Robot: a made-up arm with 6 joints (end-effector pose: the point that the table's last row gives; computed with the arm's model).
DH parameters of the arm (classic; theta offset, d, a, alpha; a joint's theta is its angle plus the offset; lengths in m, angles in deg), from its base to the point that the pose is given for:
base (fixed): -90 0.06 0 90
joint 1: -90 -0.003 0.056 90
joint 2: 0 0.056 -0.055 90
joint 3: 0 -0.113 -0.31 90
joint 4: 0 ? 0.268 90
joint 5: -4.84 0 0.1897 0
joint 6: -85.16 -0.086 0.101 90
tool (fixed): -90 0.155 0 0
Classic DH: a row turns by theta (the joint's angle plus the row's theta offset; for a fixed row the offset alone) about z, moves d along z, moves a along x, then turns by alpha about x.
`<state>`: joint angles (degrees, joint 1 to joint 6).
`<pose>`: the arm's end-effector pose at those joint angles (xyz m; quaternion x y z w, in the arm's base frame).
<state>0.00 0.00 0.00 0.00 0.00 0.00</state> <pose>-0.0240 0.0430 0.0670 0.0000 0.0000 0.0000 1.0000</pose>
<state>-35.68 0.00 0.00 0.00 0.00 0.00</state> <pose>-0.0240 0.0309 0.0908 0.3064 0.0000 0.0000 0.9519</pose>
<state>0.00 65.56 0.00 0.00 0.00 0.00</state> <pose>0.0492 0.0430 0.0546 0.0000 0.5414 0.0000 0.8408</pose>
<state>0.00 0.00 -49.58 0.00 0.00 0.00</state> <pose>-0.0240 0.0536 0.0741 -0.4193 0.0000 0.0000 0.9079</pose>
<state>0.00 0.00 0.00 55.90 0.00 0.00</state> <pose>0.1883 0.0430 0.2709 0.0000 -0.4687 0.0000 0.8834</pose>
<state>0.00 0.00 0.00 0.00 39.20 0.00</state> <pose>-0.0240 -0.0048 0.0007 -0.3355 0.0000 0.0000 0.9421</pose>
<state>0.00 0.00 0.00 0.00 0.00 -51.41</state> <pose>-0.0240 -0.1161 0.0876 0.4337 0.0000 0.0000 0.9010</pose>
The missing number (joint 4, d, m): 0.13
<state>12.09 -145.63 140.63 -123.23 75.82 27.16</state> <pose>0.7033 -0.1139 0.0825 0.6326 0.5250 -0.4251 0.3787</pose>
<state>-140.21 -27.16 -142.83 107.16 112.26 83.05</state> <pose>0.1933 -0.5262 0.5385 0.7010 -0.1579 0.6577 0.2262</pose>
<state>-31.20 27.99 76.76 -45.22 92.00 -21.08</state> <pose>-0.2810 -0.0023 0.0687 0.3636 0.2215 0.4220 0.8004</pose>
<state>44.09 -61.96 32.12 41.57 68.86 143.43</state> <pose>0.2502 -0.2077 0.3714 0.6358 0.1263 0.7458 0.1537</pose>
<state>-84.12 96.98 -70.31 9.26 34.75 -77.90</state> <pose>0.3219 0.1110 0.0906 0.3747 0.3695 0.6297 0.5714</pose>
